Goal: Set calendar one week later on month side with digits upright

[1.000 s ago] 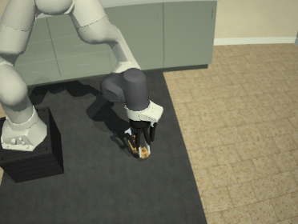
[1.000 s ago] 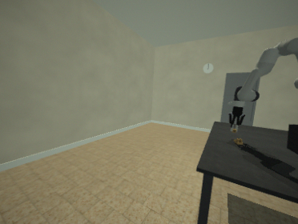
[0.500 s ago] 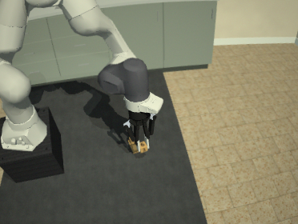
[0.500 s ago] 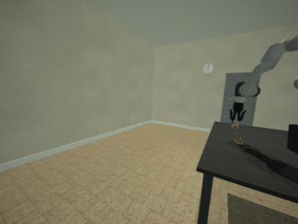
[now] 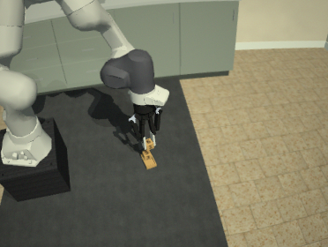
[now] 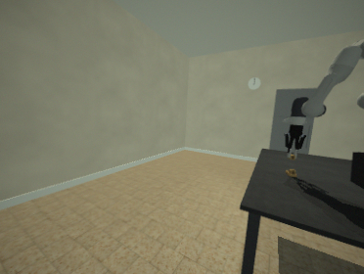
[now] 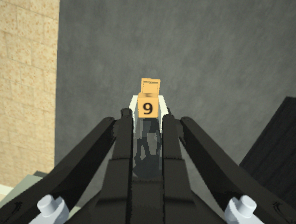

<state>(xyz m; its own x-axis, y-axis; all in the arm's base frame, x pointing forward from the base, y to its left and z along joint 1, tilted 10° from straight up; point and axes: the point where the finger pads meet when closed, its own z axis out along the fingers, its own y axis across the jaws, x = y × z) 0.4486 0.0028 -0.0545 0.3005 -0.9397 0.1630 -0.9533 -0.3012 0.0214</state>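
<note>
Now: the orange calendar tray 140 mm below my hand, 20 mm to the left of it and 10 mm behind it. From my hand the other things lie so: orange calendar cube 30 mm below.
</note>
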